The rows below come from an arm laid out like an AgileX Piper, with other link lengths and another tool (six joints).
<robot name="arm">
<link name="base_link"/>
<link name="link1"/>
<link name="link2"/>
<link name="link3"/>
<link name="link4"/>
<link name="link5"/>
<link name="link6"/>
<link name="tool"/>
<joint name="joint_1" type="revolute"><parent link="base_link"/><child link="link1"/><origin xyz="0 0 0.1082" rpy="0 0 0"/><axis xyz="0 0 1"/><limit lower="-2.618" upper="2.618"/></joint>
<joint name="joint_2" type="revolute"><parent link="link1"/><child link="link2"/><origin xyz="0 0 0" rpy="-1.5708 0 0"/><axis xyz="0 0 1"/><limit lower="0" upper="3.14"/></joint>
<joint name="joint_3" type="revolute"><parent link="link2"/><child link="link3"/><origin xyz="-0.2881 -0.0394 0" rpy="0 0 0"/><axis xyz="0 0 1"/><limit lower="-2.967" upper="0"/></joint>
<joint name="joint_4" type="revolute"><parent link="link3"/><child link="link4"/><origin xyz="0.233 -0.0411 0" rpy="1.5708 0 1.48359"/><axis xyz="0 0 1"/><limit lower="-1.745" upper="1.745"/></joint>
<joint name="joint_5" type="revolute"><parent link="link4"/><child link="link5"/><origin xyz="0 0 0" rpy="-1.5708 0 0"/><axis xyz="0 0 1"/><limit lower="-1.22" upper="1.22"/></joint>
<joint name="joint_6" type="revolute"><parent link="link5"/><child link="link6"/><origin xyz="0 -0.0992 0" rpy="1.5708 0 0"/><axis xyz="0 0 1"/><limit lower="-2.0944" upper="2.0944"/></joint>
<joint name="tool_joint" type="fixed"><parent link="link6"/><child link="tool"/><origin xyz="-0.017 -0.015 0.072" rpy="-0.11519 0 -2.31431"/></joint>
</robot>
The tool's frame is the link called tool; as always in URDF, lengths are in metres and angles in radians.
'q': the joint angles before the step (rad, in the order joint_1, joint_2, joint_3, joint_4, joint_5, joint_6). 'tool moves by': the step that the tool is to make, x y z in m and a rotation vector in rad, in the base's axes. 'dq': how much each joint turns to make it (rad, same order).
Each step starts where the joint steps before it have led.
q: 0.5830, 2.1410, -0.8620, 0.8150, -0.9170, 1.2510
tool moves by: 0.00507, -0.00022, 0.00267, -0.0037, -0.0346, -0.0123
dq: 0.0000, 0.0150, -0.0160, 0.0020, -0.0360, 0.0020
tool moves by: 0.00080, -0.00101, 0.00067, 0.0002, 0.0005, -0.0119
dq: 0.0000, 0.0000, -0.0070, 0.0170, 0.0020, -0.0100
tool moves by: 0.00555, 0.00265, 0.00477, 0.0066, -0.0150, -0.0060
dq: 0.0000, 0.0010, -0.0270, 0.0120, 0.0029, -0.0130
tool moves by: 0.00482, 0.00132, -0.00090, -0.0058, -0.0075, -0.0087
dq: 0.0000, 0.0170, -0.0260, 0.0130, -0.0049, -0.0150
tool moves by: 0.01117, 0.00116, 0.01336, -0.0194, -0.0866, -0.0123
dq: 0.0000, 0.0170, -0.0370, -0.0090, -0.0749, -0.0121
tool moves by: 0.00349, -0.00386, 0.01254, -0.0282, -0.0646, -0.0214
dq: 0.0000, 0.0000, -0.0080, 0.0041, -0.0671, -0.0210
